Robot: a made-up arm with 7 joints.
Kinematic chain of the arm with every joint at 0, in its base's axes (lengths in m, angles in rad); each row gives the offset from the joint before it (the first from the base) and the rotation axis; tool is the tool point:
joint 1: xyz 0 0 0 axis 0 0.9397 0.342
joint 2: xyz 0 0 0 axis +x
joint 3: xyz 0 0 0 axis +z
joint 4: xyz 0.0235 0 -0.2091 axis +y
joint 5: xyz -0.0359 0 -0.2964 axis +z
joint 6: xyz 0 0 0 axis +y
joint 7: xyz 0 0 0 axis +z
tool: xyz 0 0 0
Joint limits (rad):
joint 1: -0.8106..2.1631
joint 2: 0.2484..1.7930
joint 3: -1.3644..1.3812
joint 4: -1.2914..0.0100
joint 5: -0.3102..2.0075
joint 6: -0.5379..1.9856
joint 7: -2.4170..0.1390
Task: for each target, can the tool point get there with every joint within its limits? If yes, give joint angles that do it. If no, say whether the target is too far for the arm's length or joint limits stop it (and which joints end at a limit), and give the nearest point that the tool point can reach.
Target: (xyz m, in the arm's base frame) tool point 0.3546 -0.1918 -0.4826
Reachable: no: too far | nearest point 0.2855 -0.1256 -0.3781 | short by 0.142 m
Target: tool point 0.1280 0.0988 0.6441
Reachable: no: too far | nearest point 0.0806 0.2324 0.3666 | short by 0.312 m
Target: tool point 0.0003 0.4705 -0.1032
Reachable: yes | joints 0.6493 1.0617 0.8385 -0.9008 0.5353 0.6705 -0.0669
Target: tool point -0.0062 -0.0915 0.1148
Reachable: no: joint limits stop it (at a limit: joint 1, joint 3, joint 4) | nearest point -0.3502 -0.2572 0.0787 | short by 0.384 m
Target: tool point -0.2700 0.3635 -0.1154
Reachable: yes | joints 1.6959 1.2376 0.0194 -1.0608 -0.0815 -0.1513 -1.8327
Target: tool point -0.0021 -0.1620 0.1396
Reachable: no: joint limits stop it (at a limit: joint 1, joint 3, joint 4) | nearest point -0.2924 -0.3307 0.0106 | short by 0.360 m
